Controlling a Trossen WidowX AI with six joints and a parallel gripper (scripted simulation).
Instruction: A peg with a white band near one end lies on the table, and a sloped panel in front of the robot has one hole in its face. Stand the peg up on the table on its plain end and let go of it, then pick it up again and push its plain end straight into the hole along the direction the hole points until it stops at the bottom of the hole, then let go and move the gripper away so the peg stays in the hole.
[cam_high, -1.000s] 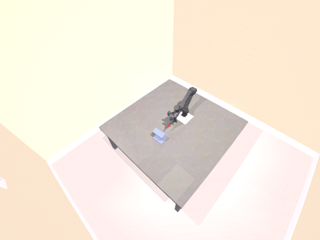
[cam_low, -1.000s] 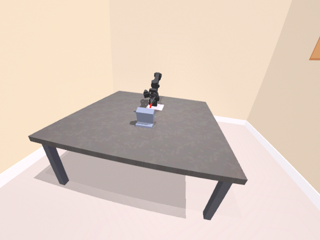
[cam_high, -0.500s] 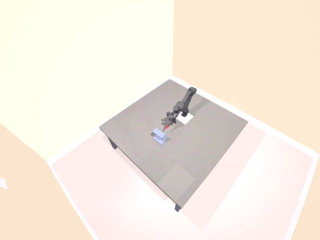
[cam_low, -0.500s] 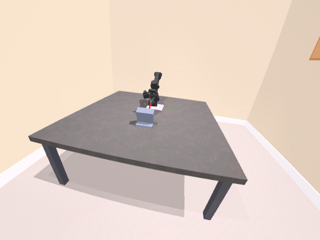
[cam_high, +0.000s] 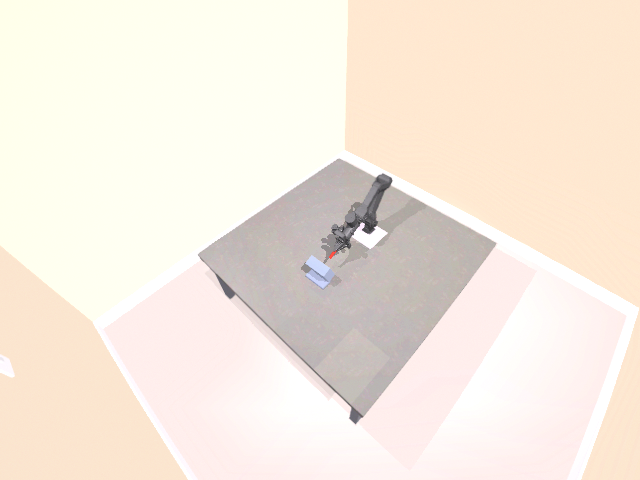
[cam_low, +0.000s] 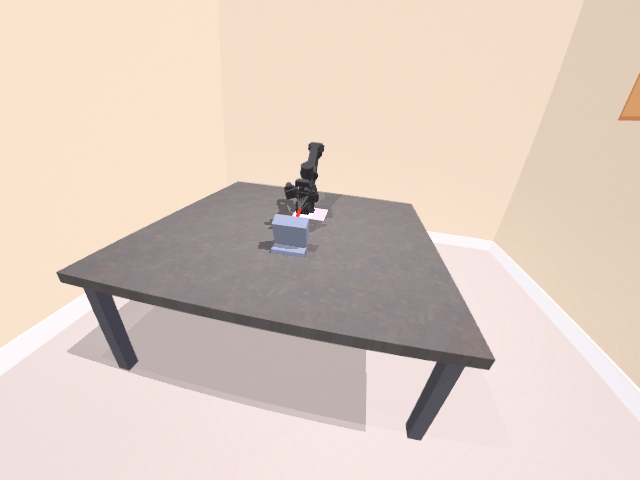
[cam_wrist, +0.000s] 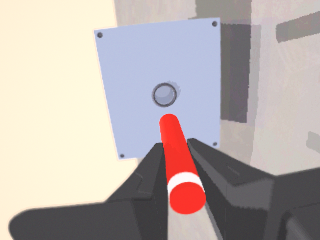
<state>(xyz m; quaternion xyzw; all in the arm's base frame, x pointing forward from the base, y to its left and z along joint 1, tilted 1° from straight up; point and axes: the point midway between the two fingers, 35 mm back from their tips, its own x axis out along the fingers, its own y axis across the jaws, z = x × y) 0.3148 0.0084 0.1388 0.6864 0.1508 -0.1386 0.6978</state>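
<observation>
Now: the sloped panel 110 mm ahead of my gripper tip and 50 mm below it. Also, from my gripper tip: red peg (20 mm behind, 10 mm above).
</observation>
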